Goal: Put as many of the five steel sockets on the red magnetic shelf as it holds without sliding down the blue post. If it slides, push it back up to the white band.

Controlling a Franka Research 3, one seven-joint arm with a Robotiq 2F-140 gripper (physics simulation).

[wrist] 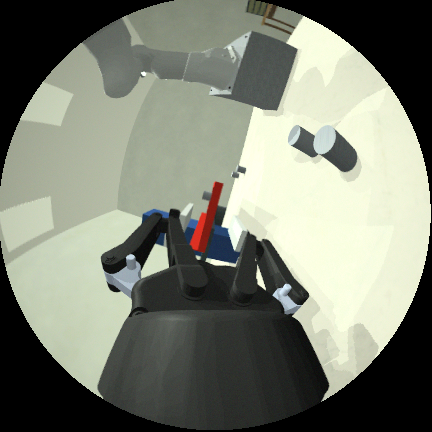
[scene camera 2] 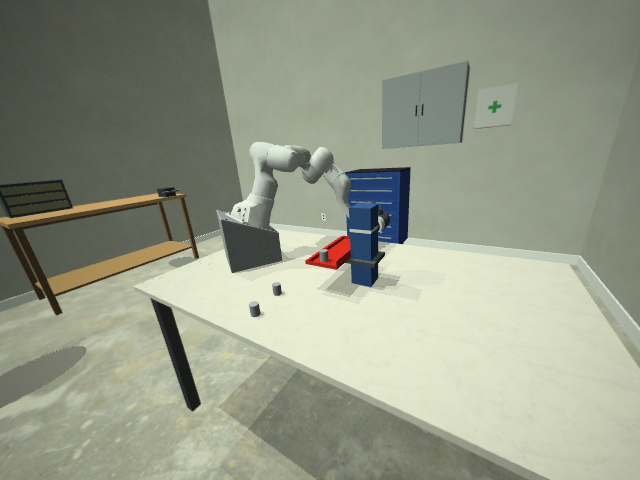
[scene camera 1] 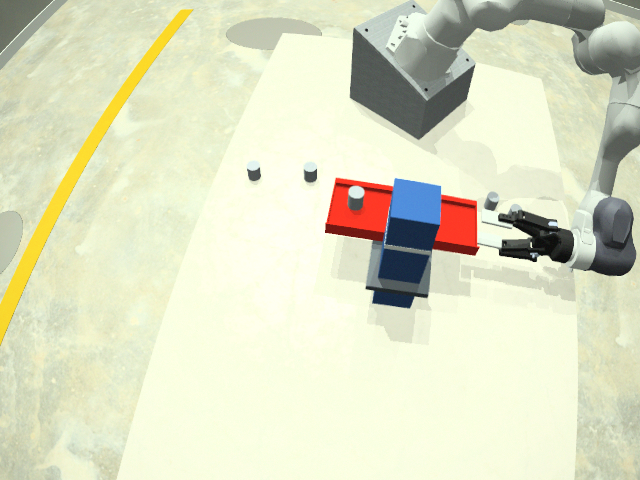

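The red shelf (scene camera 1: 457,222) (scene camera 2: 336,253) (wrist: 201,232) is on the blue post (scene camera 1: 416,201) (scene camera 2: 363,219) (wrist: 222,245). In scene camera 2 a dark collar (scene camera 2: 367,260) sits on the post below the white band (scene camera 1: 408,249) (scene camera 2: 363,230). One socket (scene camera 1: 356,197) (scene camera 2: 324,255) stands upright on the shelf's left part. Two sockets (scene camera 1: 253,170) (scene camera 1: 310,172) (scene camera 2: 254,308) (scene camera 2: 277,288) stand on the table at the left, two more (scene camera 1: 491,199) (scene camera 1: 515,208) (wrist: 302,140) (wrist: 336,147) at the right. My gripper (scene camera 1: 491,229) (wrist: 210,217) is open and empty at the shelf's right end; contact is unclear.
The grey base block (scene camera 1: 395,87) (scene camera 2: 250,245) (wrist: 265,70) of the arm stands behind the shelf on the white table (scene camera 1: 310,387) (scene camera 2: 439,335). The near right socket is close behind one finger in scene camera 1. A blue drawer cabinet (scene camera 2: 403,206) stands beyond the table.
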